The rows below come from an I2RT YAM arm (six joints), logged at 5 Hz.
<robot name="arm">
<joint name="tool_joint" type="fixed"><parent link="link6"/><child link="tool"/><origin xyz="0 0 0" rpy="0 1.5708 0"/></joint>
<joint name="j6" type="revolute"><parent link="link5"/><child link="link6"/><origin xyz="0.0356 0 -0.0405" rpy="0 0 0"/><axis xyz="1 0 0"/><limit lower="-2.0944" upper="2.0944"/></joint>
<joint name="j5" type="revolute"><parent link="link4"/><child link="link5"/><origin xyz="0.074 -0.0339 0.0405" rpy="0 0 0"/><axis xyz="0 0 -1"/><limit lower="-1.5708" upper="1.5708"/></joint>
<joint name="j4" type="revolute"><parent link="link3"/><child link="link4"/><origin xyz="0.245 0.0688 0.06" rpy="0 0 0"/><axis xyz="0 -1 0"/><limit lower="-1.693" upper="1.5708"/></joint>
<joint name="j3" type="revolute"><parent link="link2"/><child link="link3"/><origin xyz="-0.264 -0.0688 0" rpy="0 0 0"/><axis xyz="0 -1 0"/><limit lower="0" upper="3.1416"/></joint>
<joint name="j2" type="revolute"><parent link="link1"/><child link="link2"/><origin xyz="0.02 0.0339 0.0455" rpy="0 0 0"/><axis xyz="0 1 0"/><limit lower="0" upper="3.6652"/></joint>
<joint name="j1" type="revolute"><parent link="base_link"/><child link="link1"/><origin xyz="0 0 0.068" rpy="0 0 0"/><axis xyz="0 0 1"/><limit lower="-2.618" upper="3.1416"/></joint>
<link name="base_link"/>
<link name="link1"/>
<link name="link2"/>
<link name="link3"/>
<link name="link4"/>
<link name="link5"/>
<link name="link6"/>
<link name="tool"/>
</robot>
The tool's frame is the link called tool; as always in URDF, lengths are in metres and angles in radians.
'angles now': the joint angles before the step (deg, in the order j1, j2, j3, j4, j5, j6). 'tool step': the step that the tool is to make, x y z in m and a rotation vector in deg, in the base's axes. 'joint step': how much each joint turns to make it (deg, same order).
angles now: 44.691, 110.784, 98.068, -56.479, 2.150, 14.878
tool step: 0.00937, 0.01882, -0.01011, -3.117, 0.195, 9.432
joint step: 0.835, 5.622, 5.991, -2.463, -0.968, -8.791
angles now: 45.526, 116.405, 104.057, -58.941, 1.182, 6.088
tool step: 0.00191, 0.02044, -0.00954, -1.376, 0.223, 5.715
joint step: 1.642, 4.474, 4.699, -1.308, -0.521, -4.116
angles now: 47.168, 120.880, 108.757, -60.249, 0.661, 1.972
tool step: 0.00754, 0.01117, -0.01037, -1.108, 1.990, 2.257
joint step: 0.160, 4.500, 4.986, -2.650, -1.277, -1.808
